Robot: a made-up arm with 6 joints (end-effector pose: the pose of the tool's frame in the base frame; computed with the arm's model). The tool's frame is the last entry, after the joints.
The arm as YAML. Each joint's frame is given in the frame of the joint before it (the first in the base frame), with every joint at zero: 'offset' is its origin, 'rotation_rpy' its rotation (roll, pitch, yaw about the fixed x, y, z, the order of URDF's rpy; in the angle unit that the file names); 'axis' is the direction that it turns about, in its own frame. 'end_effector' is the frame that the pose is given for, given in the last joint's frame.
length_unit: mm
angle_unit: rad
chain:
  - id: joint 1
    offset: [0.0, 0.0, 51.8]
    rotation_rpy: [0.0, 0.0, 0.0]
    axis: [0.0, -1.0, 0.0]
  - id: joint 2
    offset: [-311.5, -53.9, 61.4]
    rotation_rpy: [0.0, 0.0, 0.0]
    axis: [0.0, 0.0, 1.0]
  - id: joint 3
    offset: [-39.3, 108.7, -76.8]
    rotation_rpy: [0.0, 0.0, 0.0]
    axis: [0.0, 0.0, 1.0]
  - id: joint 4
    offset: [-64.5, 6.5, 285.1]
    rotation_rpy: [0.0, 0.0, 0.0]
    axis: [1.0, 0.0, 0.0]
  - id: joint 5
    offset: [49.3, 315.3, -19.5]
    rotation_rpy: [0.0, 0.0, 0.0]
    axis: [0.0, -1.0, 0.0]
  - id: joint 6
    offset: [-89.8, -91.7, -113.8]
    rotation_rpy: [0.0, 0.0, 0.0]
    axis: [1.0, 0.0, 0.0]
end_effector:
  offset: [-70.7, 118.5, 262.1]
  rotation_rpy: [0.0, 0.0, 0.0]
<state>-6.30 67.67 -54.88 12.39 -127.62 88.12</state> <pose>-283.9 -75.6 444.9 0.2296 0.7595 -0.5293 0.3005</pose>
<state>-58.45 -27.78 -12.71 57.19 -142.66 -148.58</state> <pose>328.7 3.9 857.5 0.1339 0.1547 0.8293 0.5200</pose>
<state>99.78 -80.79 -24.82 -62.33 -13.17 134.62</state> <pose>-163.0 263.8 -309.6 -0.7607 0.6091 0.1953 0.1106</pose>
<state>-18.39 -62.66 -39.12 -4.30 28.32 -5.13</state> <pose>251.9 171.6 249.3 -0.3570 0.0059 -0.7029 0.6152</pose>
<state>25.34 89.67 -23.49 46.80 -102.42 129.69</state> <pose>-459.1 -309.3 224.3 0.2931 0.7458 -0.3664 0.4728</pose>
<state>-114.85 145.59 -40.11 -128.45 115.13 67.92</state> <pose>413.1 -151.9 45.9 -0.5973 0.4006 -0.6893 0.0870</pose>
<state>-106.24 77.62 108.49 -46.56 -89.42 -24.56</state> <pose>168.7 -485.1 461.4 0.0669 -0.1872 0.8848 0.4215</pose>
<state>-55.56 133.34 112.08 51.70 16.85 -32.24</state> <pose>508.3 -121.6 405.4 -0.4082 0.0306 -0.7720 0.4862</pose>
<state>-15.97 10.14 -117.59 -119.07 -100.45 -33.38</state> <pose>-522.9 27.2 -8.6 -0.0258 -0.7802 0.4399 0.4439</pose>
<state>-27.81 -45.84 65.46 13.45 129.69 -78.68</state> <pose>-25.7 599.5 470.9 -0.2550 -0.5271 -0.5357 0.6084</pose>
